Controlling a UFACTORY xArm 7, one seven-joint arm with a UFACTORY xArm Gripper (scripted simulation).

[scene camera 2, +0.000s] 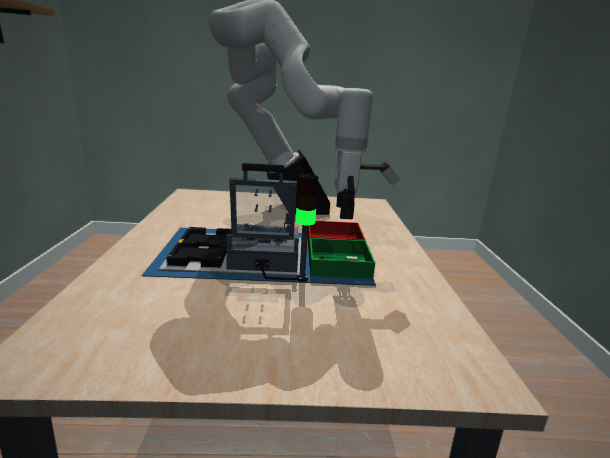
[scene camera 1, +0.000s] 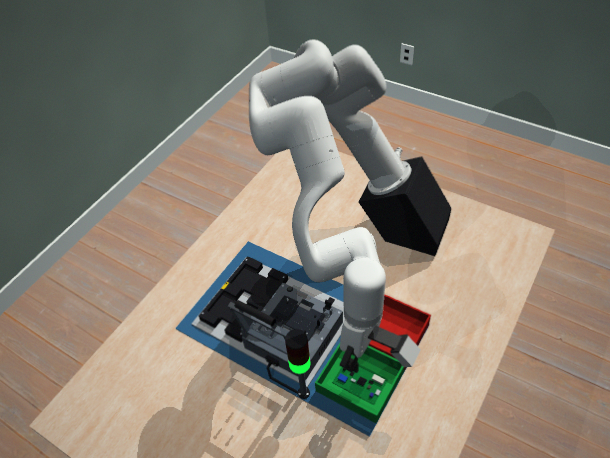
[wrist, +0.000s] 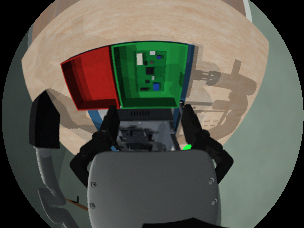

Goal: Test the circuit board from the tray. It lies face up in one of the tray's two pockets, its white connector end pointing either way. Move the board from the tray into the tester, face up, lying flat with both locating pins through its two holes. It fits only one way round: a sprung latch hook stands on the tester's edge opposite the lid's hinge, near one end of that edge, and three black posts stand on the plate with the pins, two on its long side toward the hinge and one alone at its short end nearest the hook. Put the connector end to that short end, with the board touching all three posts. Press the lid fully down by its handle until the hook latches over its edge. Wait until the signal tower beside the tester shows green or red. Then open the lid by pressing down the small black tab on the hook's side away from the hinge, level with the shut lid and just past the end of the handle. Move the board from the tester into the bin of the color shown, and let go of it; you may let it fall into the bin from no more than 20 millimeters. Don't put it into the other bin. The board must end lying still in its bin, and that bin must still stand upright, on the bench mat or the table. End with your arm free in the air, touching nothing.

Labels:
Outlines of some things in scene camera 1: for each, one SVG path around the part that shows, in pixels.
My gripper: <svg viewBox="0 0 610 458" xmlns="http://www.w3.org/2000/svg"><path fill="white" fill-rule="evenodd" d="M344 316L340 349L345 351L339 366L346 368L350 372L357 373L359 366L358 358L363 355L370 341L373 340L391 348L390 353L403 367L413 367L421 349L407 334L397 335L380 328L381 320L370 328L358 328L351 325Z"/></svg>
A red bin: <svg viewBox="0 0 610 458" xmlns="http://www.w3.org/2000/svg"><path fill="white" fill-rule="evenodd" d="M369 344L370 347L378 349L396 359L389 352L391 348L371 341ZM384 295L383 317L380 328L397 335L407 334L418 346L429 326L431 315L388 295Z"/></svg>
A green bin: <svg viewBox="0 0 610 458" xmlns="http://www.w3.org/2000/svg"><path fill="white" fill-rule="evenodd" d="M339 343L317 378L315 390L368 420L377 423L403 375L405 367L395 358L370 346L366 348L363 355L358 358L359 365L388 379L373 405L332 383L341 369L339 364L345 353L341 351Z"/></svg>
A green circuit board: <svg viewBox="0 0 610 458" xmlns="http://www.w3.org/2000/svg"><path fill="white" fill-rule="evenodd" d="M341 367L332 383L374 405L388 379L359 365L358 373L350 372L346 368Z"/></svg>

